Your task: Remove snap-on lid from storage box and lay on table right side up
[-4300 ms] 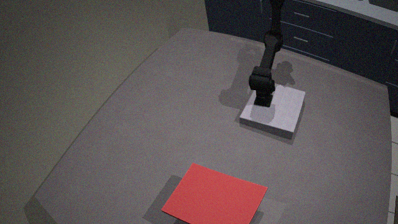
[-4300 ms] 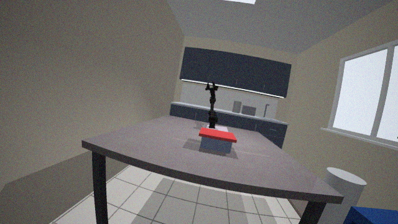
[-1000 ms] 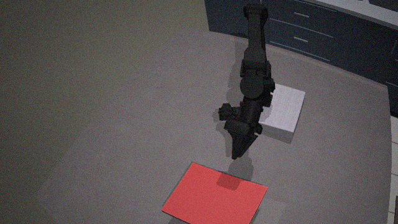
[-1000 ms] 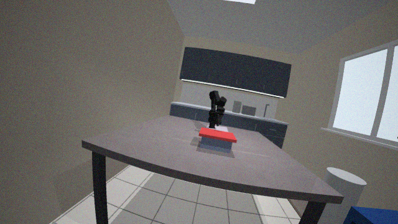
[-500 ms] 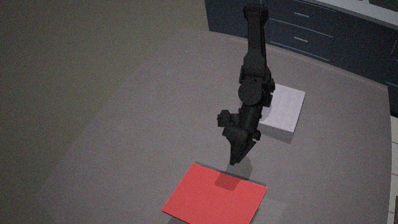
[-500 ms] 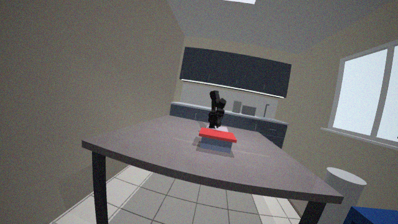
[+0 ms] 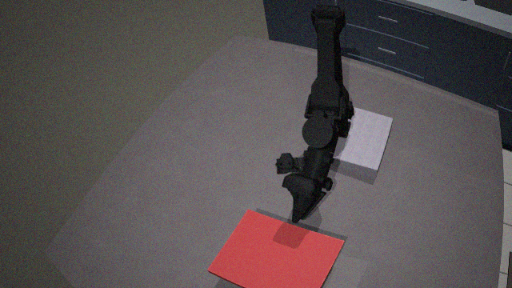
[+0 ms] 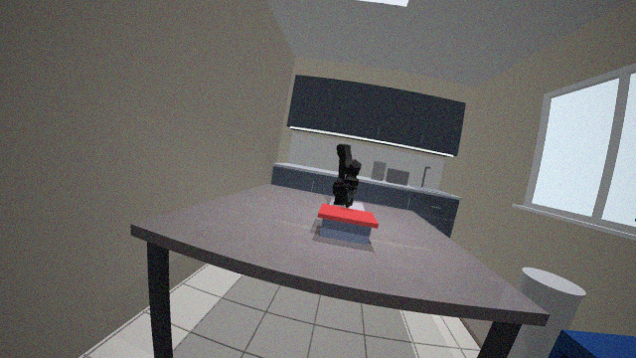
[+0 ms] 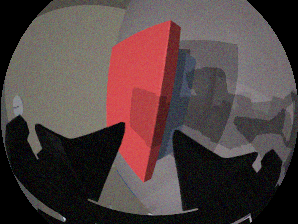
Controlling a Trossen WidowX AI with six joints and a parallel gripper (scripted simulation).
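My gripper tip is now 100 mm short of the red lid, 10 mm to the left of it and 20 mm above it. Also, from my gripper tip: blue-grey box 100 mm ahead, 10 mm to the right, 60 mm below.
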